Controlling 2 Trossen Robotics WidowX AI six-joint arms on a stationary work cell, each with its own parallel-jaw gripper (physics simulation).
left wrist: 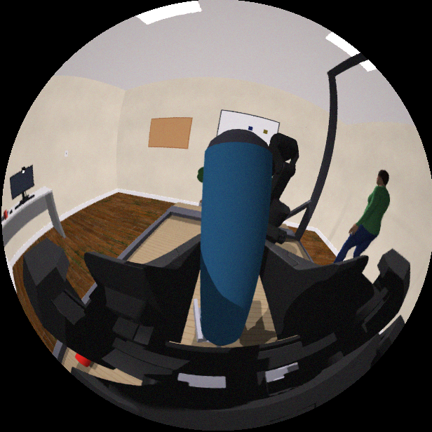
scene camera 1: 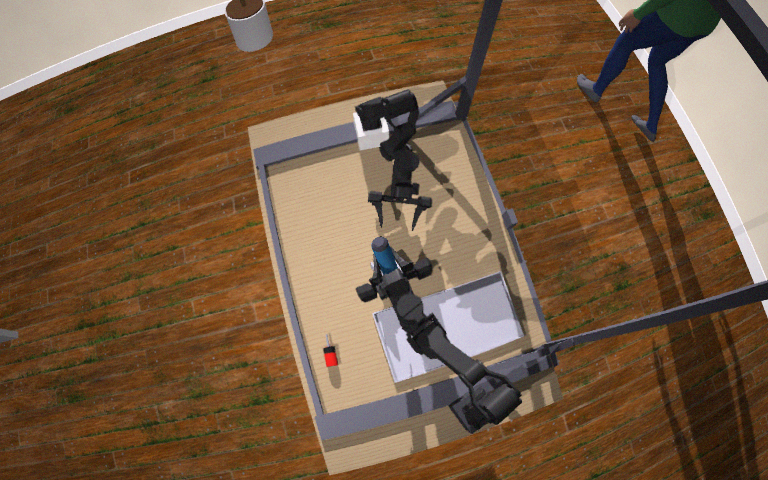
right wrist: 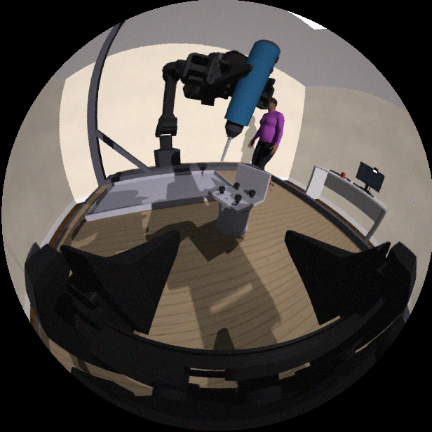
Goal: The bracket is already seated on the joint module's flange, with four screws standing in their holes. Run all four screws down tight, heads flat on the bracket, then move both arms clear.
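Seen in the pictures: right gripper, fingertip midpoint: (scene camera 1: 397, 229); left arm's base at its link origin: (scene camera 1: 476, 410); right arm's base at its link origin: (scene camera 1: 370, 121).
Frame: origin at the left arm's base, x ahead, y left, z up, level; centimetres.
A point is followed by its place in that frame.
Observation:
A blue power screwdriver (scene camera 1: 384, 255) @(x 46.8, y -0.4, z 22.2 cm) (left wrist: 235, 200) (right wrist: 256, 80) is in my left gripper (scene camera 1: 388, 268) (left wrist: 228, 239), which is shut on its body. In the right wrist view it leans, its bit pointing down, with the tip close above the bracket (right wrist: 260, 184). The bracket, with one upright wall, sits on the grey joint module (right wrist: 233, 220). Several dark screws (right wrist: 222, 189) (right wrist: 252, 193) stand proud of its plate. In scene camera 1 the left gripper largely hides the bracket. My right gripper (scene camera 1: 397, 227) @(x 56.6, y -11.8, z -0.4 cm) (right wrist: 234, 235) is open and empty, apart from the module.
A pale shallow tray (scene camera 1: 481, 333) @(x 16.8, y -16.1, z -8.8 cm) (right wrist: 125, 211) lies beneath and beside the left arm. A red-handled screwdriver (scene camera 1: 330, 356) @(x 36.7, y 25.0, z -5.9 cm) (left wrist: 82, 359) lies near the left rail in scene camera 1. Grey frame rails (scene camera 1: 291, 305) @(x 56.2, y 26.6, z -7.2 cm) edge the table, and posts (scene camera 1: 478, 56) @(x 80.6, y -57.2, z 26.1 cm) rise at its corners.

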